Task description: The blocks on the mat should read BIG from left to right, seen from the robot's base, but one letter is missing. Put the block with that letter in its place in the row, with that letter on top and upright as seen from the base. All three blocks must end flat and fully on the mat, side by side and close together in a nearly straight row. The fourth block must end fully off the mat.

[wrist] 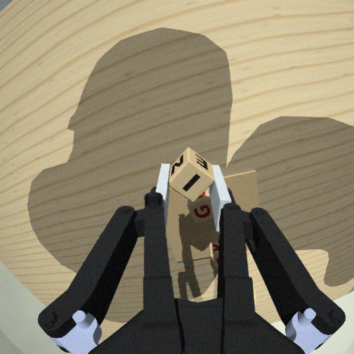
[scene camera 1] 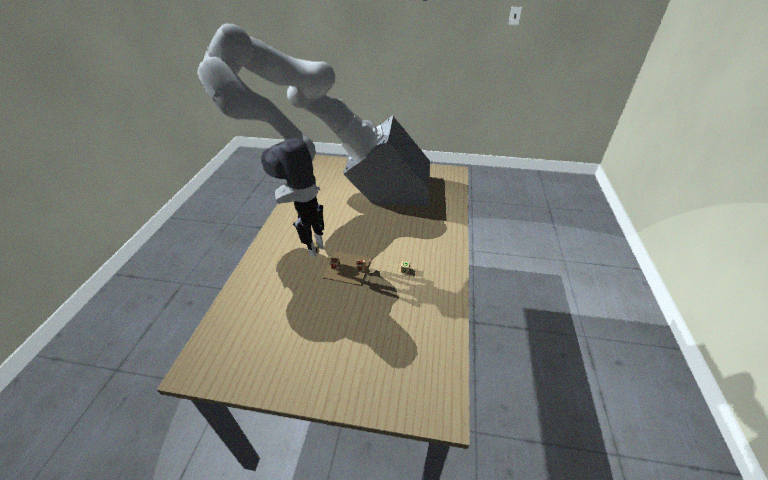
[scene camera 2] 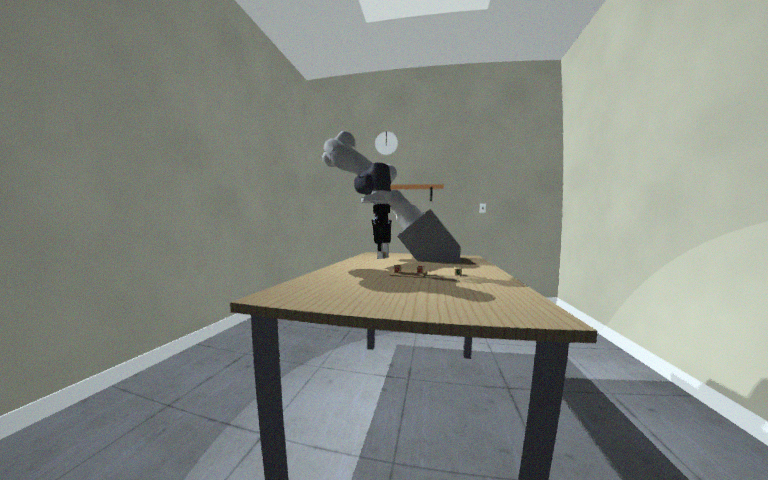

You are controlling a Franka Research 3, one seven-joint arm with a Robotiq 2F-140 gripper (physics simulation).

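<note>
My gripper [scene camera 1: 316, 249] [scene camera 2: 382, 253] [wrist: 189, 177] is shut on a wooden block with black letters and holds it above the table. In the wrist view this block [wrist: 192, 182] shows a bar like an I towards the camera, with N and E on its side faces. The red G block [scene camera 1: 335, 263] [scene camera 2: 397, 268] [wrist: 202, 210] sits on the thin mat [scene camera 1: 346, 276] [wrist: 242, 187], partly hidden by the held block in the wrist view. Another red-lettered block [scene camera 1: 360, 266] [scene camera 2: 420, 269] [wrist: 216, 253] stands apart from it, mostly behind a finger in the wrist view.
A green-lettered block [scene camera 1: 406, 266] [scene camera 2: 458, 271] stands off the mat on the table [scene camera 1: 254, 345] [scene camera 2: 339, 300], beyond the red-lettered block on the right in the scene views. The robot's dark base mount [scene camera 1: 390, 175] [scene camera 2: 429, 240] stands at the far end. Arm shadows cross the mat.
</note>
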